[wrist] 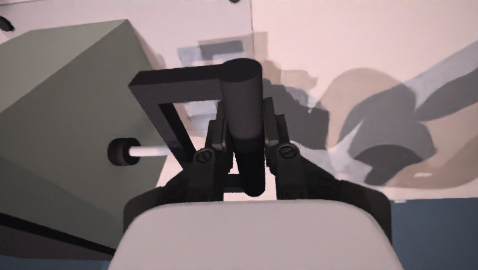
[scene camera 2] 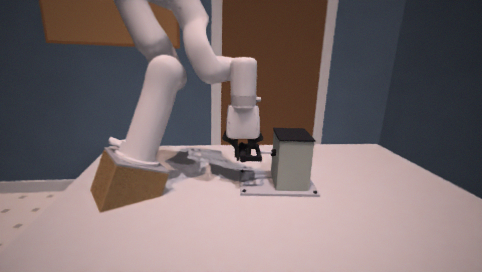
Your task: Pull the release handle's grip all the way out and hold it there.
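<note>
The release handle's black grip bar (scene camera 2: 243,153) (wrist: 242,100) is the outer side of a black rectangular frame. A short pale rod (scene camera 2: 267,152) (wrist: 150,151) joins the frame to a black round collar (scene camera 2: 273,152) (wrist: 121,152) on the grey-green housing (scene camera 2: 292,165) (wrist: 65,125). A stretch of bare rod shows between collar and frame. My gripper (scene camera 2: 243,149) (wrist: 247,114) points down and is shut on the grip bar, with one finger on each side; the inner finger passes through the frame's opening. In the scene view the dark fingers and dark handle partly merge.
The housing has a black lid (scene camera 2: 294,135) and stands on a flat, light base plate (scene camera 2: 260,190) (wrist: 175,22) with dark screws at its corners. My arm's brown wedge-shaped base block (scene camera 2: 130,185) is at the left of the white table (scene camera 2: 200,235).
</note>
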